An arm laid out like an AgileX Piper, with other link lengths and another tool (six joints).
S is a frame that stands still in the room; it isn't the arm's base.
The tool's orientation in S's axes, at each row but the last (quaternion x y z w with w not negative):
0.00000, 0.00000, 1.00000, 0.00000
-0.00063, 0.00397, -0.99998, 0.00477
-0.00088, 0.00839, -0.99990, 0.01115
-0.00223, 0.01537, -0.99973, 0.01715
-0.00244, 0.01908, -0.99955, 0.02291
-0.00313, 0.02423, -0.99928, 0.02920
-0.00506, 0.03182, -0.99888, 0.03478
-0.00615, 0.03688, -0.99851, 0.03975
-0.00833, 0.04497, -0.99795, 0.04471
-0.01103, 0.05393, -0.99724, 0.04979
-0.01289, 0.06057, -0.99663, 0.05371
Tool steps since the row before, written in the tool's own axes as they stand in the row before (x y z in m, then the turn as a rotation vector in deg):
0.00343, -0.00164, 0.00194, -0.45, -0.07, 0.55
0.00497, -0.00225, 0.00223, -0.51, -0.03, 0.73
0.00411, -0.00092, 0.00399, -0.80, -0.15, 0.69
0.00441, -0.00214, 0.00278, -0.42, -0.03, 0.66
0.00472, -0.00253, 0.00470, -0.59, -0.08, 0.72
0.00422, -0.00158, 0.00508, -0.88, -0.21, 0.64
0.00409, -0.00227, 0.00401, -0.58, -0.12, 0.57
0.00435, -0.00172, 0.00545, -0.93, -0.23, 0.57
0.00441, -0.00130, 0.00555, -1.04, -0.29, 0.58
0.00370, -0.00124, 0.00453, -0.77, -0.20, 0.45
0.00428, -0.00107, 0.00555, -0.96, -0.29, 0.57
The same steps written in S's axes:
-0.00343, 0.00164, 0.00194, 0.45, 0.07, 0.55
-0.00499, 0.00218, 0.00225, 0.51, 0.03, 0.73
-0.00412, 0.00076, 0.00401, 0.80, 0.16, 0.69
-0.00447, 0.00190, 0.00286, 0.42, 0.02, 0.66
-0.00480, 0.00213, 0.00481, 0.59, 0.08, 0.72
-0.00427, 0.00108, 0.00517, 0.87, 0.23, 0.65
-0.00419, 0.00172, 0.00418, 0.58, 0.12, 0.57
-0.00439, 0.00096, 0.00560, 0.92, 0.26, 0.58
-0.00439, 0.00040, 0.00570, 1.02, 0.33, 0.59
-0.00368, 0.00037, 0.00470, 0.76, 0.23, 0.46
-0.00419, -0.00007, 0.00572, 0.94, 0.32, 0.58

